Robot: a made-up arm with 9 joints.
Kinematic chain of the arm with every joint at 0, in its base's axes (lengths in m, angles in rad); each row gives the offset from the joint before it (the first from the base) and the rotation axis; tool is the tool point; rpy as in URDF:
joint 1: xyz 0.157 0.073 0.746 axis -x
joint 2: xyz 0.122 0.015 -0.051 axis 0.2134 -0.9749 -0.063
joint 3: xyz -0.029 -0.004 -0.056 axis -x
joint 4: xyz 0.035 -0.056 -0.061 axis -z
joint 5: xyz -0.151 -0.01 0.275 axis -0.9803 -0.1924 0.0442
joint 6: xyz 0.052 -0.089 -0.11 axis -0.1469 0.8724 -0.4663
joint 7: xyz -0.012 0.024 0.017 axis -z
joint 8: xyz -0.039 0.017 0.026 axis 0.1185 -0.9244 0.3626
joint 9: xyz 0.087 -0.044 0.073 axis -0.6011 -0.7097 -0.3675
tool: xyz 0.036 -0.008 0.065 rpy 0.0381 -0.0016 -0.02
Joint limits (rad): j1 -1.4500..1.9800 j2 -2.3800..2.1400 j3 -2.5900..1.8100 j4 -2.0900..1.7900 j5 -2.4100..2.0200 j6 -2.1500..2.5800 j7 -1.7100..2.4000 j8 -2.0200..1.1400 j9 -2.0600..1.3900
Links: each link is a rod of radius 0.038 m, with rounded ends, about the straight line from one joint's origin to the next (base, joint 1, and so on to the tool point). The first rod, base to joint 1, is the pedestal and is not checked.
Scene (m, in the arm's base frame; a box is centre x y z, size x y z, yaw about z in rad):
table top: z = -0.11
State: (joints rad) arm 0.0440 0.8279 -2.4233 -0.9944 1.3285 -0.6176 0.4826 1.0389 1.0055
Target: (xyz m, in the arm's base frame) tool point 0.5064 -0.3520 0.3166
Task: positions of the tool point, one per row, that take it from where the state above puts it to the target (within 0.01 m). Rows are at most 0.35 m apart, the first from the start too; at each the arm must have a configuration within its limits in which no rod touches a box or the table.
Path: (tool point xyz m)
1: 0.5555 -0.0399 0.2216
2: 0.5064 -0.3520 0.3166

